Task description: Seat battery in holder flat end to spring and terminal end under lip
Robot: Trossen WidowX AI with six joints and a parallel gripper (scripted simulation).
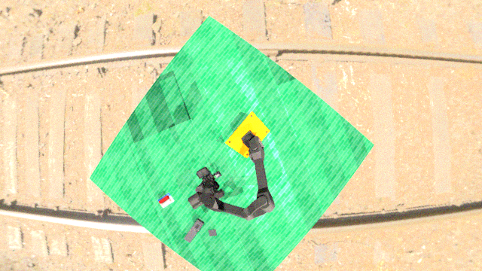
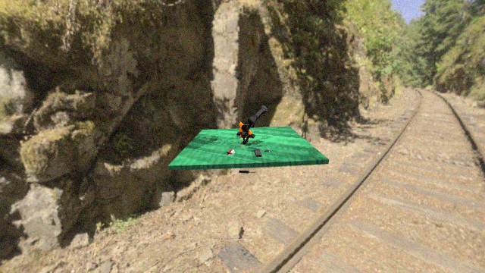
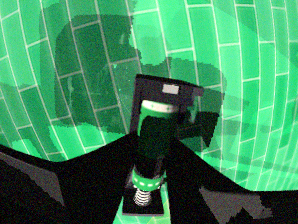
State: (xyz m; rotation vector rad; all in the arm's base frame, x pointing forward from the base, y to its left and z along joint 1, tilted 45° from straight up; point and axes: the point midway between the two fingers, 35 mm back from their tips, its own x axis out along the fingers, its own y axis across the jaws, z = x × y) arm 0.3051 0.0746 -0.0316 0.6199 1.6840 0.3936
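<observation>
Now: the battery 10 mm above my gripper tip.
</observation>
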